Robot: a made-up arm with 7 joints. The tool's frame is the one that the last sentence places. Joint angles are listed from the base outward.
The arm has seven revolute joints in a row. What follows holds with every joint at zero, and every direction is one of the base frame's. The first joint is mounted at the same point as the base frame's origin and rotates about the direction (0.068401, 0.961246, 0.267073), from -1.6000 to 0.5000 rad. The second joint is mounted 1.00 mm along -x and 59.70 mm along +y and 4.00 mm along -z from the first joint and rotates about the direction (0.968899, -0.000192, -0.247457), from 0.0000 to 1.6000 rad. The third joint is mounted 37.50 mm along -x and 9.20 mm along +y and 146.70 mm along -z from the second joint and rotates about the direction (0.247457, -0.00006, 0.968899), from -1.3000 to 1.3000 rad. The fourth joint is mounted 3.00 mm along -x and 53.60 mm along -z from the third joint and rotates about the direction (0.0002, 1, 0.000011), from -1.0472 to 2.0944 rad. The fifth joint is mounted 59.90 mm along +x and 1.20 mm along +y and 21.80 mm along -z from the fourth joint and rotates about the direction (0.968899, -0.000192, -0.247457), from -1.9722 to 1.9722 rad. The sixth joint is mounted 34.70 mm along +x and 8.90 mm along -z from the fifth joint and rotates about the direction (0.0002, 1, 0.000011), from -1.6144 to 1.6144 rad. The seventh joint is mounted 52.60 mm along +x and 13.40 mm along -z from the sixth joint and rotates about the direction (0.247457, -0.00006, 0.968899), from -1.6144 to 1.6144 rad. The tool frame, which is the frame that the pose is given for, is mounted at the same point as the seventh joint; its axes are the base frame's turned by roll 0.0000, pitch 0.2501 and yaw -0.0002 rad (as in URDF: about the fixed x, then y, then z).
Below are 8 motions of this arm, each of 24 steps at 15 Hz.
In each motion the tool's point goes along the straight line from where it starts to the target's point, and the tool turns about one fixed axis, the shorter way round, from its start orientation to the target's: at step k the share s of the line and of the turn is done. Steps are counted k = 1, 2, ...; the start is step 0. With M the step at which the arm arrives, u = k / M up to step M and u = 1 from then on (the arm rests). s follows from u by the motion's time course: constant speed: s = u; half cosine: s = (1 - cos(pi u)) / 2; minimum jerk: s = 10 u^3 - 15 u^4 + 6 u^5.
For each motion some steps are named. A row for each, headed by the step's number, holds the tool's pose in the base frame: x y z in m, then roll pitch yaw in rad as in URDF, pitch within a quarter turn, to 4 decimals.
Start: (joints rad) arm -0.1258 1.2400 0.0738 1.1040 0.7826 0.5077 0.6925
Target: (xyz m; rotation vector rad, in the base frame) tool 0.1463 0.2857 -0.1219 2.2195 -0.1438 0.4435
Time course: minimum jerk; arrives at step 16
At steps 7, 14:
7: 0.0898 0.3535 -0.1048 2.3857 -0.4291 0.6073
14: 0.1448 0.2875 -0.1215 2.2457 -0.3719 0.0660

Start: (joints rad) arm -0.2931 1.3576 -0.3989 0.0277 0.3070 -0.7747 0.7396
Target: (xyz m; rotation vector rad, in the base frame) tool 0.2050 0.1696 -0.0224 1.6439 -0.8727 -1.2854
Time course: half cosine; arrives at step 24
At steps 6, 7, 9, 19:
6: 0.1613 0.2032 -0.0854 1.4348 -0.3089 -0.9102
7: 0.1638 0.2012 -0.0818 1.4582 -0.2722 -0.9401
9: 0.1696 0.1968 -0.0735 1.5068 -0.1856 -1.0047
19: 0.1997 0.1737 -0.0300 1.6720 0.2998 -1.2791

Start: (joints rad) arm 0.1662 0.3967 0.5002 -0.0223 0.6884 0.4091 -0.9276
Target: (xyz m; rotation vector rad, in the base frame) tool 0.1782 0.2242 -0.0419 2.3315 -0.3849 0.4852
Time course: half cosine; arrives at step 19
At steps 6, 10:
6: 0.0737 0.2385 -0.1699 1.3580 0.7320 0.5278
10: 0.1162 0.2327 -0.1178 1.7148 0.1693 0.4016

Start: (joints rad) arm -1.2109 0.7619 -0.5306 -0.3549 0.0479 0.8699 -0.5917
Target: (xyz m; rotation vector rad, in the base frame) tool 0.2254 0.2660 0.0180 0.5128 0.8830 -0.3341
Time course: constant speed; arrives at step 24
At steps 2, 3, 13, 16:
2: 0.2670 0.0922 0.0021 0.9636 0.3327 -0.5366
3: 0.2651 0.1001 0.0028 0.9395 0.3557 -0.5137
13: 0.2462 0.1791 0.0101 0.7163 0.6102 -0.3047
16: 0.2405 0.2028 0.0122 0.6546 0.6938 -0.2488

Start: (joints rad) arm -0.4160 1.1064 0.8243 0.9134 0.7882 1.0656 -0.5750
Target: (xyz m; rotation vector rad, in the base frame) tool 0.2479 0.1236 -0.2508 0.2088 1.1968 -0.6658
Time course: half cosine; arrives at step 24
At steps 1, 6, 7, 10, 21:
1: 0.0691 0.3789 -0.0852 1.2720 0.7440 1.9015
6: 0.0947 0.3425 -0.1088 1.2942 0.8935 1.7328
7: 0.1035 0.3299 -0.1170 1.2928 0.9456 1.6678
10: 0.1349 0.2850 -0.1461 1.2235 1.1271 1.3802
21: 0.2411 0.1334 -0.2445 -0.4331 1.1759 -0.9793

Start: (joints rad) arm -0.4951 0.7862 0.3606 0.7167 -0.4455 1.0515 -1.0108
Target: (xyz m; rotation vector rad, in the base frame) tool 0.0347 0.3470 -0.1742 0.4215 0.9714 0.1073
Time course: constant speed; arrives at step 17
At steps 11, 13, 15, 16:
11: 0.0798 0.3238 -0.1828 -0.0074 0.9811 -0.0463
13: 0.0648 0.3316 -0.1799 0.2368 0.9738 0.1364
15: 0.0497 0.3393 -0.1771 0.4684 0.9425 0.3061
16: 0.0422 0.3431 -0.1756 0.5758 0.9189 0.3822

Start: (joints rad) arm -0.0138 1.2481 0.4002 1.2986 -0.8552 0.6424 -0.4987
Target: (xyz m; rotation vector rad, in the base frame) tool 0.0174 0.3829 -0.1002 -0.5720 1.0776 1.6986
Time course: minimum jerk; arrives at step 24
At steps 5, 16, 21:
5: 0.0033 0.3890 -0.1208 0.1388 1.0161 1.1078
16: 0.0142 0.3843 -0.1048 0.5868 0.9490 2.0137
21: 0.0172 0.3830 -0.1006 0.6655 0.8987 2.2176

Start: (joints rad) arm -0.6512 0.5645 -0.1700 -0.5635 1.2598 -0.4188 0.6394
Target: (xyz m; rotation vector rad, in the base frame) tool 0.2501 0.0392 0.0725 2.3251 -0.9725 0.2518
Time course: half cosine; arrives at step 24
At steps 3, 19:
3: 0.1854 0.0667 -0.0635 2.7126 -0.8290 -1.7583
19: 0.2431 0.0421 0.0579 2.6083 -0.4426 -0.7873

